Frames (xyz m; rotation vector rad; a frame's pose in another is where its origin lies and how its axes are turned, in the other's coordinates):
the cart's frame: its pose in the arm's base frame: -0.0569 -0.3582 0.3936 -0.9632 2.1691 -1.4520
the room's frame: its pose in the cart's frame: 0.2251 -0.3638 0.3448 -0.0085 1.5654 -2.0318
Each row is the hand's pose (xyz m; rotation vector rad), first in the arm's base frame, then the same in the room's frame.
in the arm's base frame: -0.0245 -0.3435 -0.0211 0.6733 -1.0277 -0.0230
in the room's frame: -0.0227 -0.0899 -0.8003 -0.6291 -1.0374 -0.5107
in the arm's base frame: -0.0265 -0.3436 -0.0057 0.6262 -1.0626 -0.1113
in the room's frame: -0.0166 -0.0800 -0.7900 -0.6946 -1.0873 -0.5682
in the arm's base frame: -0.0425 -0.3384 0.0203 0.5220 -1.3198 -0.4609
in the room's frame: -0.0093 -0.0519 -0.7793 -0.9065 -1.4293 -0.7037
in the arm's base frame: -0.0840 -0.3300 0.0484 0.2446 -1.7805 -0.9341
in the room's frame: -0.0124 -0.0013 -0.7758 -1.3223 -1.9758 -0.7518
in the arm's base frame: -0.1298 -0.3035 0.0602 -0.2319 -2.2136 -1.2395
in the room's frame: -0.0127 0.0486 -0.7970 -1.8745 -2.3782 -0.5739
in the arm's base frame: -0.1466 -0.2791 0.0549 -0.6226 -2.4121 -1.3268
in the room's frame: -0.0069 0.0655 -0.8212 1.9429 2.1202 0.3141
